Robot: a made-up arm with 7 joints.
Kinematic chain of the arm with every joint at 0, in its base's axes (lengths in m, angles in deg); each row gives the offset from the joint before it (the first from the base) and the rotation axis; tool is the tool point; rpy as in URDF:
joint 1: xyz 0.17 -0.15 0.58 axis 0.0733 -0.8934 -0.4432
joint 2: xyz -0.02 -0.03 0 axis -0.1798 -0.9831 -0.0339
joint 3: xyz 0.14 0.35 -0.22 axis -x
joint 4: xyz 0 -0.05 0 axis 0.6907 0.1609 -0.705
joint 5: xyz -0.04 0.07 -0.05 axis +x
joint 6: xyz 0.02 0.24 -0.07 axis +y
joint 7: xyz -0.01 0 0.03 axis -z
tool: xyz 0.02 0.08 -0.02 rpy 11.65 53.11 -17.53
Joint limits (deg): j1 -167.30..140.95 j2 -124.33..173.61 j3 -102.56..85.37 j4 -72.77..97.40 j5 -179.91..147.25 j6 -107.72..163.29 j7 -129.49..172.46
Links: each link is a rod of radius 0.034 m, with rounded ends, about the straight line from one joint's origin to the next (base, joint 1, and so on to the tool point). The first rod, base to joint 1, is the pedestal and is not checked.
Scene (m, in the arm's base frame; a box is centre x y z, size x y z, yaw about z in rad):
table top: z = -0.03
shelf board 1: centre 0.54 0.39 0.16 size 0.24 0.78 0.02 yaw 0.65
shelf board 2: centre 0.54 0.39 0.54 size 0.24 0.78 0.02 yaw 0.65
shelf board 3: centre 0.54 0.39 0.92 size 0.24 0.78 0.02 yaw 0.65
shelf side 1: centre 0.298 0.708 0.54 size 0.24 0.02 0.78 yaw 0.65
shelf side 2: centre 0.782 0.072 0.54 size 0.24 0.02 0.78 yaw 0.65
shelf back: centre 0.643 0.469 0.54 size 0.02 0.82 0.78 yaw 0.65
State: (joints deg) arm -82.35 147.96 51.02 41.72 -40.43 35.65 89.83
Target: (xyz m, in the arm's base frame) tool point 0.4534 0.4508 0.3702
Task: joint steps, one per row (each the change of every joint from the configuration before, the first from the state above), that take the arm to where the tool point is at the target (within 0.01 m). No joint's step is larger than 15 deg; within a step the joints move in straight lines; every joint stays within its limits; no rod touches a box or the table.
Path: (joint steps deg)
1: -14.16 4.28 -2.17 9.28 -4.33 3.53 0.74
2: -14.16 4.27 -2.17 9.28 -4.33 3.53 0.74
3: -14.15 4.27 -2.17 9.28 -4.33 3.52 0.74
4: -14.16 4.28 -2.17 9.28 -4.33 3.53 0.75
5: -14.16 4.28 -2.18 9.28 -4.34 3.53 0.74
6: -14.16 4.27 -2.17 9.28 -4.33 3.53 0.74
7: 9.72 -6.95 -8.37 -13.10 0.25 -2.34 -5.55
8: 9.72 -6.95 -8.37 -13.09 0.24 -2.33 -5.54
9: 9.73 -6.95 -8.37 -13.10 0.25 -2.34 -5.55
10: 9.72 -6.95 -8.37 -13.09 0.25 -2.33 -5.54
11: 9.72 -6.96 -8.38 -13.10 0.24 -2.34 -5.54
12: 14.58 -9.48 13.62 0.44 10.75 -0.21 -2.83
13: 14.58 -9.49 13.62 0.43 10.75 -0.21 -2.83
14: 14.58 -9.48 13.63 0.44 10.75 -0.20 -2.82

